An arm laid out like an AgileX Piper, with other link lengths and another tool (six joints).
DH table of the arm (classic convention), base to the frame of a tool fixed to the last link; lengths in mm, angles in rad. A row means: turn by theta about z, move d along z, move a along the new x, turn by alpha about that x. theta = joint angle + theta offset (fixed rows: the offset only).
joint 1: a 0  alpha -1.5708  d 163.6  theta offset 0
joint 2: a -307.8  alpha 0  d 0  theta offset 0.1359
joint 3: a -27.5  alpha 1.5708  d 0  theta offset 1.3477
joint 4: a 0  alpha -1.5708  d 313.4  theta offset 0
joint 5: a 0  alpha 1.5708  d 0  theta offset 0
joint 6: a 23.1  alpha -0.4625  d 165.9  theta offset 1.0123
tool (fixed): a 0  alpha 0  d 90.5  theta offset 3.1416
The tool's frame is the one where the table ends.
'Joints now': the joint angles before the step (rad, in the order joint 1, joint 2, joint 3, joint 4, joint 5, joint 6). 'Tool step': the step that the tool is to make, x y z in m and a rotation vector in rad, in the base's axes. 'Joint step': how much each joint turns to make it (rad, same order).
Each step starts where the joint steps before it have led.
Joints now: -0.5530, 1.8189, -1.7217, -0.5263, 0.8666, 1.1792
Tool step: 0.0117, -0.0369, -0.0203, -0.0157, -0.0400, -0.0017
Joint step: -0.0572, 0.0848, -0.0301, 0.0068, -0.1117, -0.0001
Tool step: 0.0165, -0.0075, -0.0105, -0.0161, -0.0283, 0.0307
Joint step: -0.0073, 0.0428, -0.0085, 0.0000, -0.0769, 0.0000
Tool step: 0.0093, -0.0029, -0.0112, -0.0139, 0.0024, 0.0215
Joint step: 0.0000, 0.0279, 0.0006, -0.0153, -0.0399, 0.0003
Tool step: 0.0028, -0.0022, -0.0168, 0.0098, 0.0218, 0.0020
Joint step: -0.0001, 0.0257, -0.0003, -0.0046, -0.0024, -0.0003
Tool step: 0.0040, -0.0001, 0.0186, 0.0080, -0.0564, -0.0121
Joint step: 0.0001, -0.0059, -0.0298, 0.0286, -0.0016, 0.0147
